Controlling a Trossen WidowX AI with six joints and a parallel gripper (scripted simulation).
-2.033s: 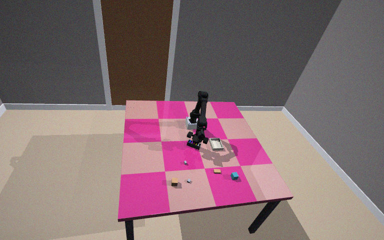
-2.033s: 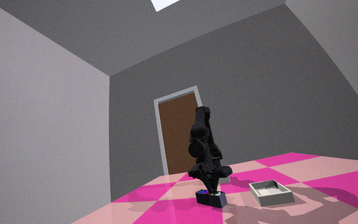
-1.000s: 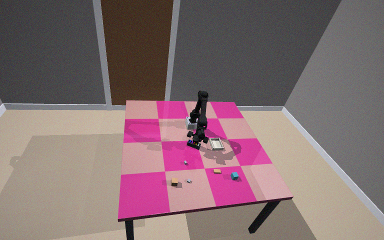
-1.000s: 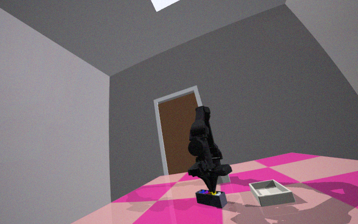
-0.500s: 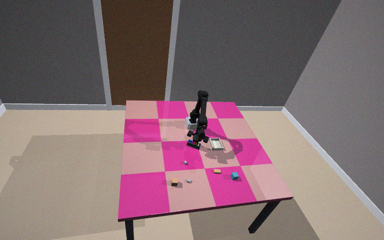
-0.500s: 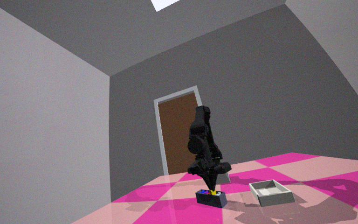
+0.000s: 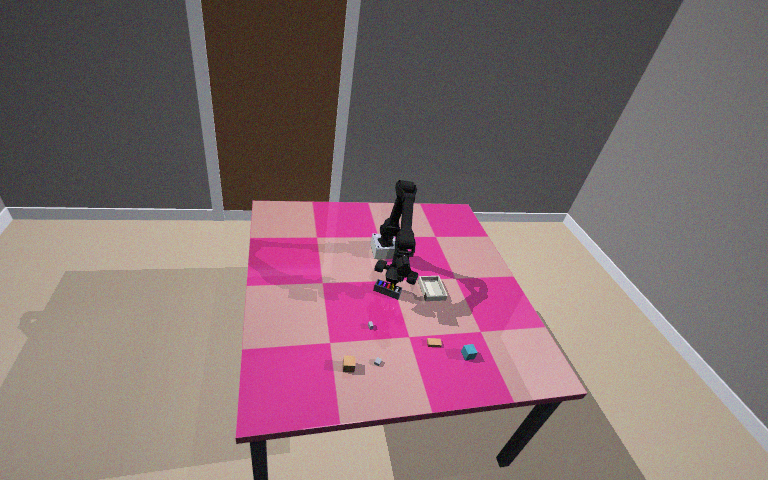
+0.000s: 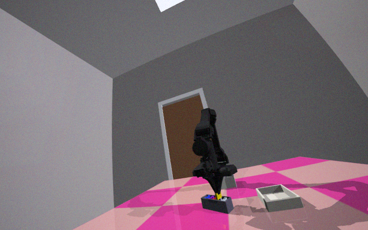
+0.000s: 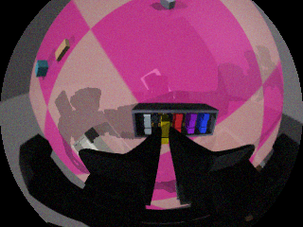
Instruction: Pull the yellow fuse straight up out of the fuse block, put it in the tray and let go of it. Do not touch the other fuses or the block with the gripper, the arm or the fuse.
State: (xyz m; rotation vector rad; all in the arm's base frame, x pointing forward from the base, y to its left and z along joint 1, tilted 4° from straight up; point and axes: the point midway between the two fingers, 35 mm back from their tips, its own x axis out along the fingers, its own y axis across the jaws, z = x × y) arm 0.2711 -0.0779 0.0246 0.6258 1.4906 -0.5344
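Right now my gripper tip is 3 cm short of the grey tray, 20 cm to the right of it and 5 cm above it. From my gripper tip the other things lie so: teal cube (39 cm ahead, 17 cm to the left, 3 cm below); then yellow fuse (1 cm below); then flat tan piece (30 cm ahead, 6 cm to the left, 5 cm below).
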